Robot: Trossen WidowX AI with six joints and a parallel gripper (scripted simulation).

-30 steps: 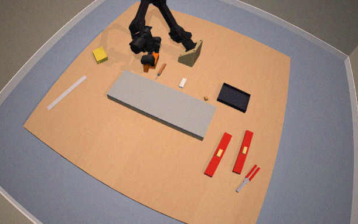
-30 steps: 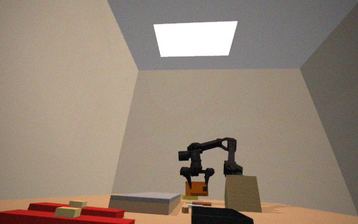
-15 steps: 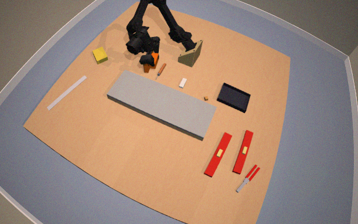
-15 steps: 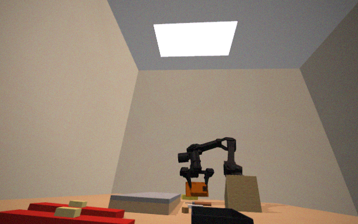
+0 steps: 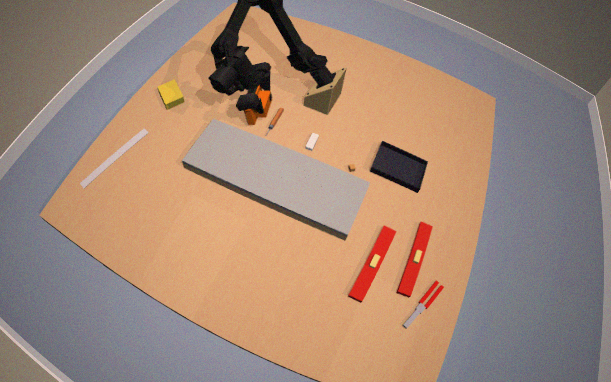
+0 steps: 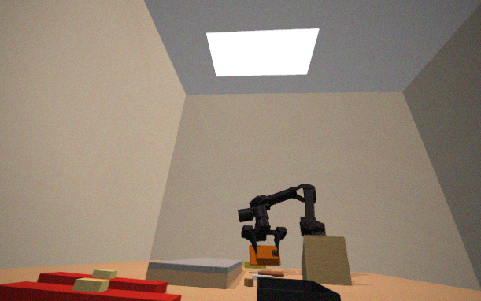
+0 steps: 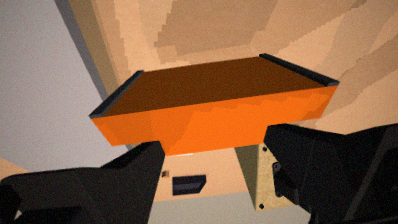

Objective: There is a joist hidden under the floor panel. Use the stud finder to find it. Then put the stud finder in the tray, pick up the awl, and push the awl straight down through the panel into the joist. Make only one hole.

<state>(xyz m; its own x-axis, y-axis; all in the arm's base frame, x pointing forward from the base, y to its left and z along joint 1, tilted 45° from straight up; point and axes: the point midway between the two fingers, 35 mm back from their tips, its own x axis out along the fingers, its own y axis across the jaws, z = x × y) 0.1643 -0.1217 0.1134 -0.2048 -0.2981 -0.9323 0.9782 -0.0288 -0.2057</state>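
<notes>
Now: the orange stud finder 1 cm to the right of my gripper tip and 1 cm behind it. From my gripper tip the other things lie so: white block (17 cm to the left, 7 cm below, 4 cm ahead); then square indicator (3 cm behind, 1 cm to the left); then awl (7 cm below, 3 cm to the left, 2 cm ahead).
</notes>
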